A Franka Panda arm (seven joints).
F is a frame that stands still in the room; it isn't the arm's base.
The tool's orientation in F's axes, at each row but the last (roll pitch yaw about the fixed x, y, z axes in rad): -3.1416, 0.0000, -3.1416; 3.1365, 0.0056, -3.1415; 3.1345, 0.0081, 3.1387; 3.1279, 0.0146, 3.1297; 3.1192, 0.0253, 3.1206; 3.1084, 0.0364, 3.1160; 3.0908, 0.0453, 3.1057; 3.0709, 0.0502, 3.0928; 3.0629, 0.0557, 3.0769
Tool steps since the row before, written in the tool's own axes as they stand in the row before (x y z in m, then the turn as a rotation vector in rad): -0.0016, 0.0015, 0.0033, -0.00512, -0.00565, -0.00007; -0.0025, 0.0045, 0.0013, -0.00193, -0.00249, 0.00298; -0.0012, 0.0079, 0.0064, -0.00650, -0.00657, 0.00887; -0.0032, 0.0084, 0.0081, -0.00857, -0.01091, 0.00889; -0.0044, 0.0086, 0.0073, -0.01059, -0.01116, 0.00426; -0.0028, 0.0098, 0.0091, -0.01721, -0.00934, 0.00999; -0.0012, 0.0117, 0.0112, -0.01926, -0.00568, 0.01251; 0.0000, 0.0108, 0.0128, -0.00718, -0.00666, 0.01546; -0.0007, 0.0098, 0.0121, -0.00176, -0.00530, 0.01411
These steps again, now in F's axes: 0.0016, 0.0015, -0.0033, 0.00512, -0.00565, 0.00007; 0.0025, 0.0045, -0.0013, 0.00195, -0.00247, -0.00298; 0.0013, 0.0079, -0.0063, 0.00655, -0.00653, -0.00886; 0.0034, 0.0085, -0.0079, 0.00857, -0.01089, -0.00891; 0.0048, 0.0087, -0.0070, 0.01047, -0.01128, -0.00424; 0.0034, 0.0100, -0.0087, 0.01734, -0.00945, -0.00966; 0.0021, 0.0122, -0.0105, 0.01963, -0.00575, -0.01190; 0.0012, 0.0116, -0.0120, 0.00769, -0.00593, -0.01551; 0.0020, 0.0106, -0.0112, 0.00229, -0.00433, -0.01436
